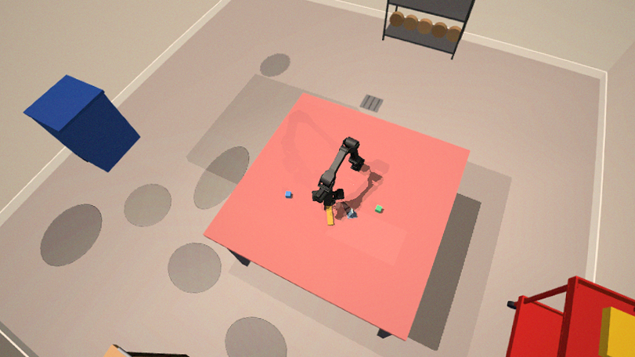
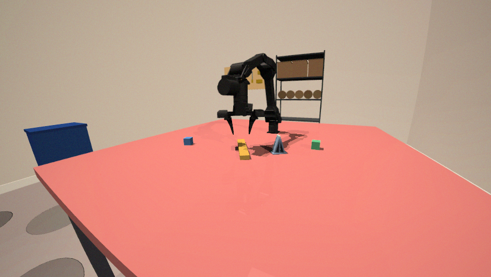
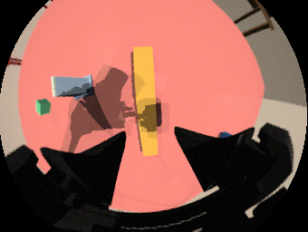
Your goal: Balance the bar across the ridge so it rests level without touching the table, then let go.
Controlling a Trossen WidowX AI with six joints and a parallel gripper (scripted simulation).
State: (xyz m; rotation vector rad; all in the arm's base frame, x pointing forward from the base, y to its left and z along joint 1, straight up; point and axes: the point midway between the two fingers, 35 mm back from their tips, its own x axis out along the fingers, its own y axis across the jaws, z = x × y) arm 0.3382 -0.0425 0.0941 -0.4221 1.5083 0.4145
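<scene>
My gripper tip is 20 mm short of the yellow bar, 10 mm to the right of it and 50 mm above it. Also, from my gripper tip: small green cube: 100 mm behind, 290 mm to the left, 40 mm below; small blue cube: 50 mm ahead, 260 mm to the right, 40 mm below.
</scene>
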